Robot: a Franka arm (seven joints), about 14 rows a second.
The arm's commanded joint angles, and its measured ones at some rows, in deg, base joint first. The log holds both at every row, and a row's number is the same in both.
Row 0, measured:
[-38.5 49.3 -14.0 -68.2 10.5 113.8 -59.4]
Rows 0 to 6, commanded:
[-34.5 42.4 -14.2 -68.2 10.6 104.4 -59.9]
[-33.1 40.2 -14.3 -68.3 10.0 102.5 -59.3]
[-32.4 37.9 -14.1 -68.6 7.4 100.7 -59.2]
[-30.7 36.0 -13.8 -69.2 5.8 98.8 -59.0]
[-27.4 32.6 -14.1 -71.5 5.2 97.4 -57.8]
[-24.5 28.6 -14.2 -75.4 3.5 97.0 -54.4]
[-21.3 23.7 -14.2 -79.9 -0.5 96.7 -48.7]
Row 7, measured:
[-26.9 33.2 -13.7 -69.2 4.4 96.5 -55.4]
